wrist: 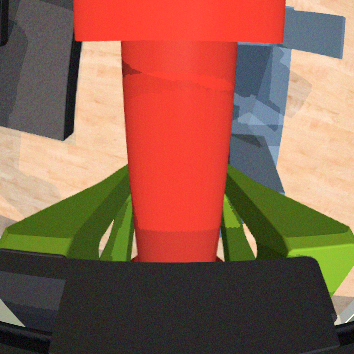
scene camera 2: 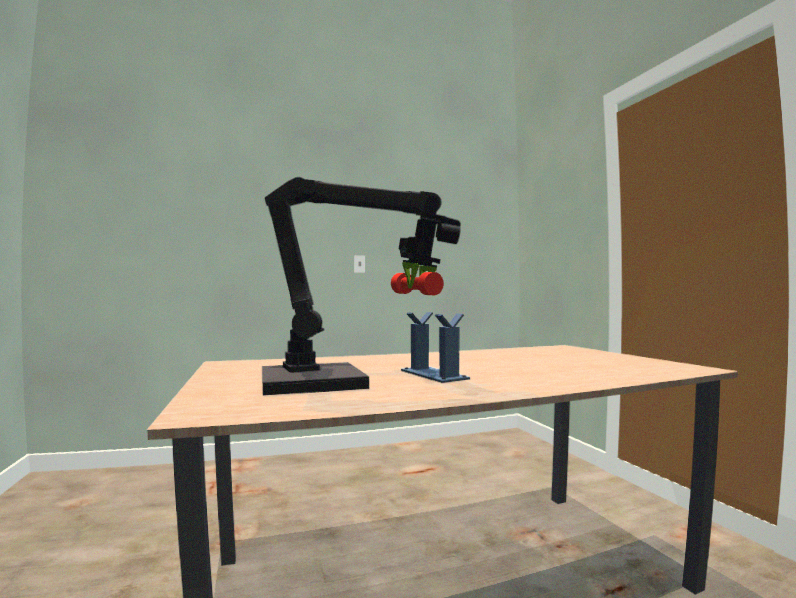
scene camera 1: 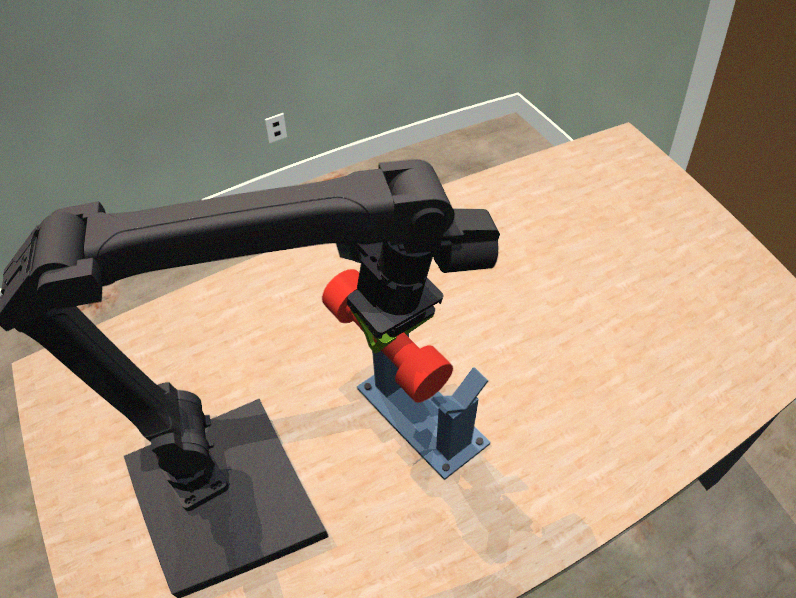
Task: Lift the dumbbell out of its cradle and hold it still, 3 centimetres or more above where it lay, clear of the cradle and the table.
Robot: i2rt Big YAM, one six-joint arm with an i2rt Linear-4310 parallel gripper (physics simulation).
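Places are measured from the arm's base along level axes (x ahead, y left, z up), in metres.
Pixels of known places: gripper, fingertip midpoint: [wrist: 176, 173] [scene camera 2: 415, 289] [scene camera 1: 384, 342]; arm's base, link origin: [scene camera 2: 300, 368] [scene camera 1: 192, 472].
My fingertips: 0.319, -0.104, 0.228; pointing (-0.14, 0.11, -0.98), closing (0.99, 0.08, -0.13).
For each thing: its top centre in the pictures, then the offset to it from my fingertips, as dx, dy, dz. Level surfaces: height alone.
- red dumbbell, top centre: [wrist: 161, 255] [scene camera 1: 384, 317] [scene camera 2: 415, 271] +0.002, +0.001, +0.053
- blue cradle, top centre: [wrist: 276, 140] [scene camera 1: 423, 353] [scene camera 2: 433, 313] +0.061, -0.004, -0.071
- wooden table, surface height: dz -0.259
A red dumbbell [scene camera 1: 422, 373] [scene camera 2: 430, 283] [wrist: 178, 150] hangs roughly level in the air above the blue cradle. My gripper [scene camera 1: 388, 345] [scene camera 2: 415, 281] has green fingers and points down; it is shut on the dumbbell's handle, between the two heads. In the wrist view the fingers press on both sides of the handle, and their tips are hidden behind it. The blue cradle [scene camera 1: 456, 429] [scene camera 2: 449, 352] [wrist: 314, 32] has two posts with V-shaped tops and stands on the table. In the scene camera 2 view a clear gap shows between the dumbbell and the V tops.
The wooden table [scene camera 1: 611, 289] [scene camera 2: 546, 366] carries the cradle and the arm's dark base plate [scene camera 1: 276, 489] [scene camera 2: 315, 386] [wrist: 37, 70], which lies to the left of the cradle. A green wall with an outlet [scene camera 1: 276, 128] [scene camera 2: 359, 263] stands behind the table.
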